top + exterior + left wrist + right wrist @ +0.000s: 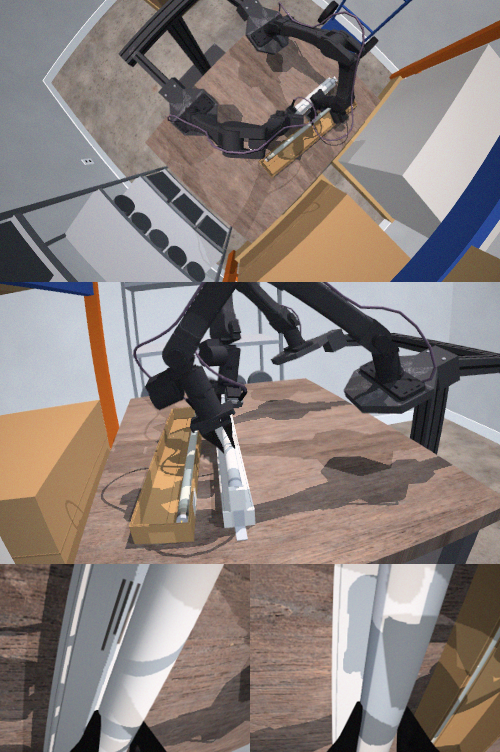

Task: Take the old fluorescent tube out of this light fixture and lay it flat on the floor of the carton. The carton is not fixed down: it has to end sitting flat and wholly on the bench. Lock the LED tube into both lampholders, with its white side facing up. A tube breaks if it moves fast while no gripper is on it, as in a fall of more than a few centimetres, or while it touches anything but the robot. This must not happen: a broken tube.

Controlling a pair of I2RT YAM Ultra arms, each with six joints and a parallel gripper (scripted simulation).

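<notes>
The LED tube lies 20 mm behind my left hand, 120 mm to the right of it and 10 mm below it. The rest, counted from my left hand: old fluorescent tube 80 mm ahead, 120 mm to the right, 60 mm below; then carton 120 mm ahead, 130 mm to the right, 60 mm below; then grey light fixture 20 mm behind, 120 mm to the right, 20 mm below.
Now: right hand 2 cm short of the LED tube, 12 cm to the right of it and 1 cm above it. The rest, counted from my right hand: old fluorescent tube: 12 cm ahead, 11 cm to the left, 6 cm below; then carton: 15 cm ahead, 11 cm to the left, 6 cm below; then grey light fixture: 2 cm ahead, 12 cm to the left, 2 cm below.
</notes>
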